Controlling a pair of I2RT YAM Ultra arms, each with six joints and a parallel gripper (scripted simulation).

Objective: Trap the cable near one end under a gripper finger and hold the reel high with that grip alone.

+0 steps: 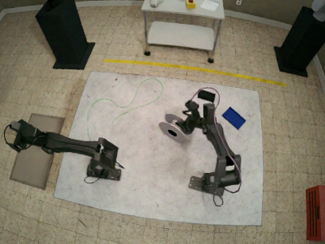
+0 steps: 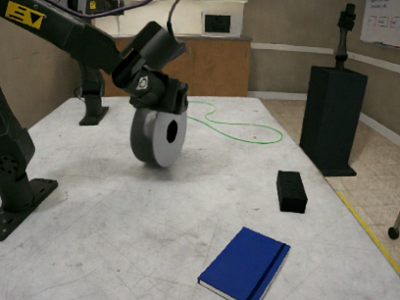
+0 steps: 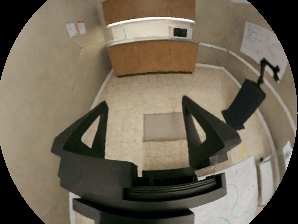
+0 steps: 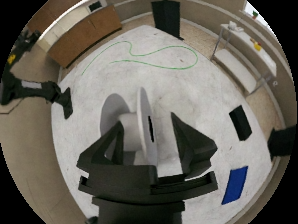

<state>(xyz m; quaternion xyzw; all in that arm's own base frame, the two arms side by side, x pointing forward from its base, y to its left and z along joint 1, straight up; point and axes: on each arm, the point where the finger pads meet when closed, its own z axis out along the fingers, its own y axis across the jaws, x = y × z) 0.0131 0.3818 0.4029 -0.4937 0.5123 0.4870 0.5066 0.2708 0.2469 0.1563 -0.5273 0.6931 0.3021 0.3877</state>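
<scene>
My right gripper is now 7 cm above the grey reel, 3 cm past it and 2 cm to the right of it. The rest, counted from my right hand: black block (25 cm ahead, 16 cm to the right, 14 cm below); then blue notebook (34 cm to the right, 15 cm below, 13 cm ahead).
</scene>
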